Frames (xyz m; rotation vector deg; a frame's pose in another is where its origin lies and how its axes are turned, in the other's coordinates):
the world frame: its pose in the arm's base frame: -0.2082 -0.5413 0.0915 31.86 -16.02 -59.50
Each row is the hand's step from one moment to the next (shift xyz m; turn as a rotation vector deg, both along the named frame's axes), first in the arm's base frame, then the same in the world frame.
Working: the arm's base frame: its pose in the world frame: -0.3663 0.3112 -0.3372 -31.86 16.02 59.50

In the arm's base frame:
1: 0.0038 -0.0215 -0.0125 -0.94 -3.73 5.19
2: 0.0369 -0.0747 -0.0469 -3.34 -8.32 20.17
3: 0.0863 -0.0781 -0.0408 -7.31 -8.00 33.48
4: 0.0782 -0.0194 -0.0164 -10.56 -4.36 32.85
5: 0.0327 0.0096 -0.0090 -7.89 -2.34 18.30
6: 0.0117 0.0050 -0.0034 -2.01 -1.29 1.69
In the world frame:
1: 0.0211 -0.0125 -0.0057 2.59 0.76 5.87
2: 0.0850 -0.0280 -0.0337 4.83 5.59 20.80
3: 0.1118 0.0104 -0.0509 2.09 10.22 33.61
4: 0.0558 0.0407 -0.0446 -2.65 8.90 33.52
5: 0.0080 0.0227 -0.0258 -2.53 3.52 19.59
6: 0.0015 0.0086 -0.0098 0.08 -1.03 2.74

